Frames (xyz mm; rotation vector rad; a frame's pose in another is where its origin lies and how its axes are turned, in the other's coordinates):
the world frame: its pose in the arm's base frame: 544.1 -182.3 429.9 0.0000 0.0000 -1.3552
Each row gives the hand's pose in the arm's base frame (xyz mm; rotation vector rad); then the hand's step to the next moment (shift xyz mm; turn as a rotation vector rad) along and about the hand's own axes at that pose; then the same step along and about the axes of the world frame.
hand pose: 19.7 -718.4 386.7 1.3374 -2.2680 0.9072
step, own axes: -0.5 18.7 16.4 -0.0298 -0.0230 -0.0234
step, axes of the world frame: 0.9 -16.3 -18.8 -0.0192 0.0392 0.0076
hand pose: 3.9 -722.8 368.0 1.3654 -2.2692 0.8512
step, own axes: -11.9 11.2 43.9 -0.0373 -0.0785 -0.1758
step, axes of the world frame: 15.6 -7.7 -43.5 -0.0915 0.1083 0.1355
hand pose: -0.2 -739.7 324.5 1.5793 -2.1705 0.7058
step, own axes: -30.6 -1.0 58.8 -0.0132 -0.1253 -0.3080
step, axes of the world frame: 13.2 7.7 -64.5 -0.1301 0.1547 0.2643
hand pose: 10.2 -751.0 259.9 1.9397 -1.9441 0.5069
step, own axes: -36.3 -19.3 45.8 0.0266 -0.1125 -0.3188
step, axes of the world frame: -5.2 21.4 -57.5 -0.1039 0.1357 0.2929
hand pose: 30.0 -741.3 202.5 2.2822 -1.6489 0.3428
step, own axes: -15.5 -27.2 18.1 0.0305 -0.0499 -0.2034
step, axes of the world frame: -9.8 24.0 -25.2 -0.0520 0.0665 0.1941
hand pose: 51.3 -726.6 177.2 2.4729 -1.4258 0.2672
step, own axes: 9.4 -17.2 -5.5 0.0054 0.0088 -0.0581
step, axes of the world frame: 1.9 19.5 5.5 -0.0114 -0.0039 0.0578
